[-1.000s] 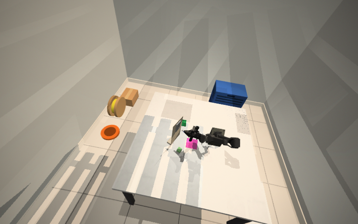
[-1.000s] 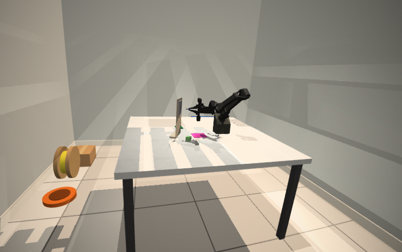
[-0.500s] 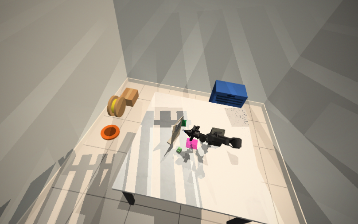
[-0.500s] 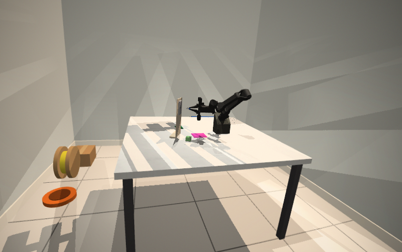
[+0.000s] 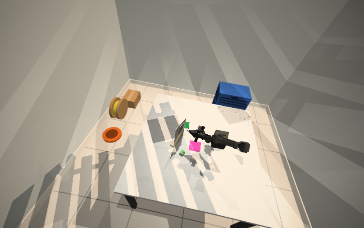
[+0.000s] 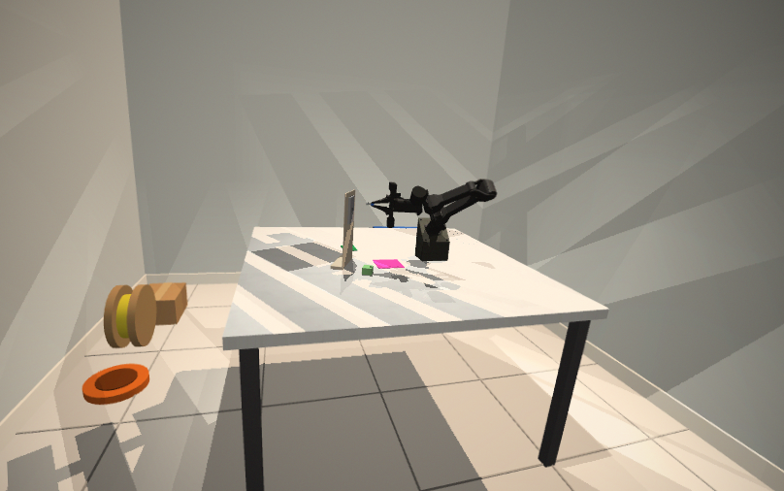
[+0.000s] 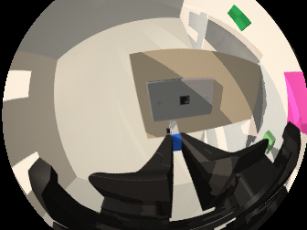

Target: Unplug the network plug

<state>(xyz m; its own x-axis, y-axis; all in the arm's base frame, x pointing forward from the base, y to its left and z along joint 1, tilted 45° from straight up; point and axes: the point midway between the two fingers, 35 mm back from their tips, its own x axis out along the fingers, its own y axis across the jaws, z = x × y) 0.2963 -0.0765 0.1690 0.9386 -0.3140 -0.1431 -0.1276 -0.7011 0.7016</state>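
Now: gripper tip 270 mm above the magenta marked square, 110 mm past it and 10 mm to the left of it. Also, from my gripper tip: upright panel: 130 mm below, 80 mm ahead, 50 mm to the right; green cube: 260 mm below, 80 mm to the left, 30 mm ahead; blue network plug: 10 mm ahead.
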